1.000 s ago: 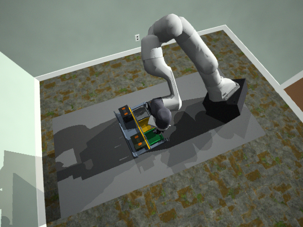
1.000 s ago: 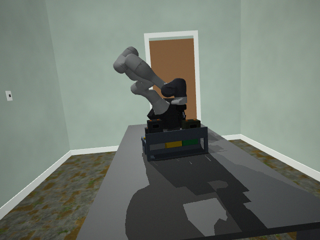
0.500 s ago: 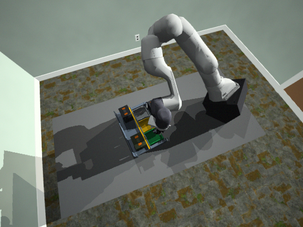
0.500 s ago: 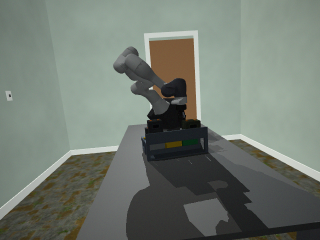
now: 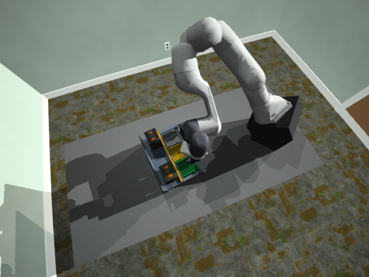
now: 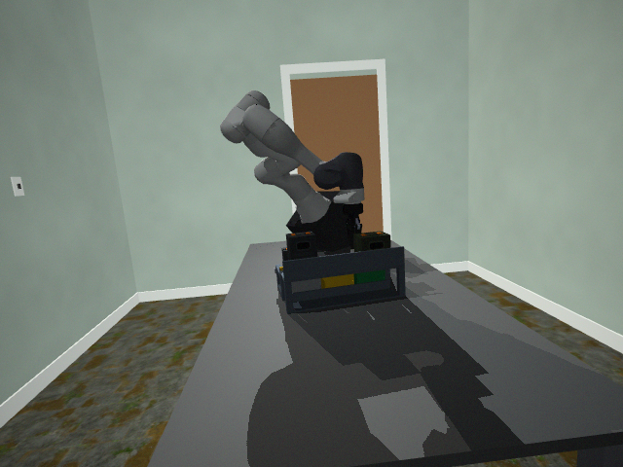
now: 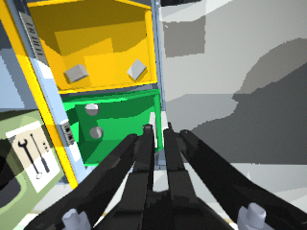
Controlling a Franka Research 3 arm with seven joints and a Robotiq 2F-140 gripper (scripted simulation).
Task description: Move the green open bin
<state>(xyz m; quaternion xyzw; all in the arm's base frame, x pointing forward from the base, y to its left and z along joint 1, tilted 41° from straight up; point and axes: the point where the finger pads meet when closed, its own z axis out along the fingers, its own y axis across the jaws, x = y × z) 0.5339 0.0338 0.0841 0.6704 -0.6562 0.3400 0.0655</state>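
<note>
The green open bin lies 8 cm ahead of my hand, 1 cm to the right of it and 2 cm below it. Also, from my hand: yellow rail 12 cm ahead, 12 cm to the right, 3 cm above; yellow bin 7 cm ahead, 12 cm to the right, 4 cm below.
</note>
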